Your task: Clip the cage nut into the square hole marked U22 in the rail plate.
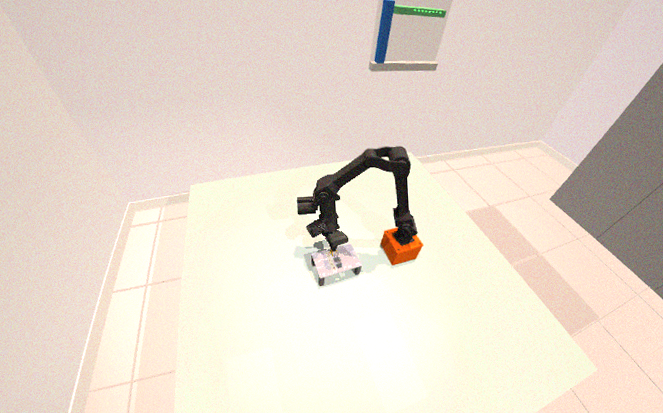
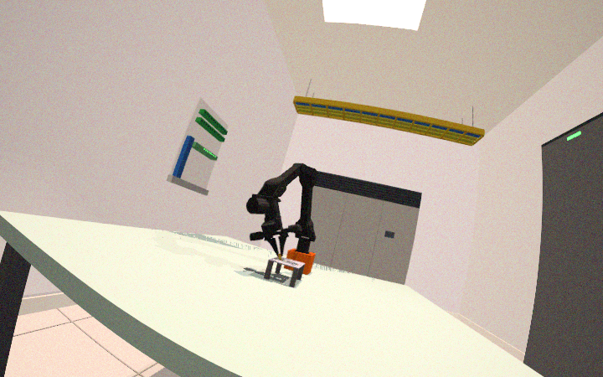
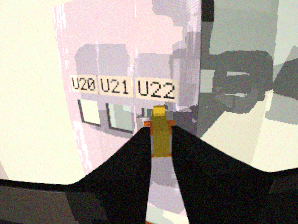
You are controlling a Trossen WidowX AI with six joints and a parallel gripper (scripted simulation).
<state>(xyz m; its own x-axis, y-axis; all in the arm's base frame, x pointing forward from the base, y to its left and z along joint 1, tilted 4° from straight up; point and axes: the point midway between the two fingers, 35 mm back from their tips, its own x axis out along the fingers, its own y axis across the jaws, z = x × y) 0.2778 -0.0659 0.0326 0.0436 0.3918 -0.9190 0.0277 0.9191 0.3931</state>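
Now: the cage nut 10 mm below my gripper tip.
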